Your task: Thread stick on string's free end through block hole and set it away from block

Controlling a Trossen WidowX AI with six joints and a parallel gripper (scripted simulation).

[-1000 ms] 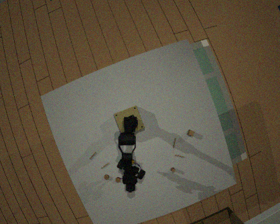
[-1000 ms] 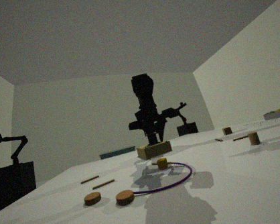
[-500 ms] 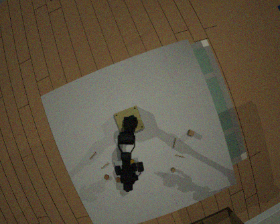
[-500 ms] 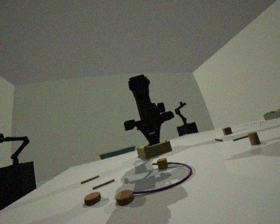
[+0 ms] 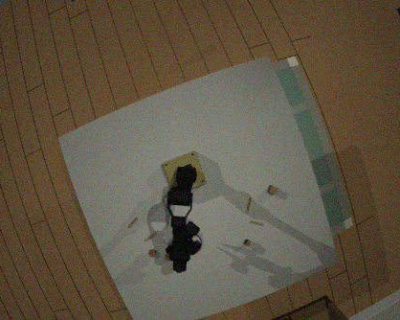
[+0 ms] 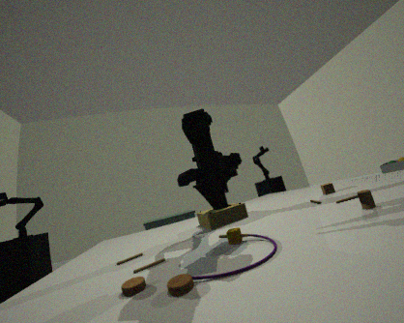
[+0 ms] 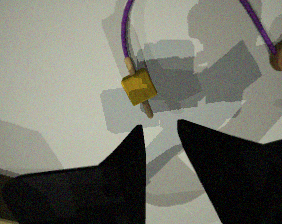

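My gripper tip is now 1 cm short of the yellow block, 2 cm to the right of it and 8 cm above it. Round my gripper tip: wooden block: 51 cm to the left, 7 cm below; then wooden cylinder: 21 cm ahead, 27 cm to the left, 7 cm below.
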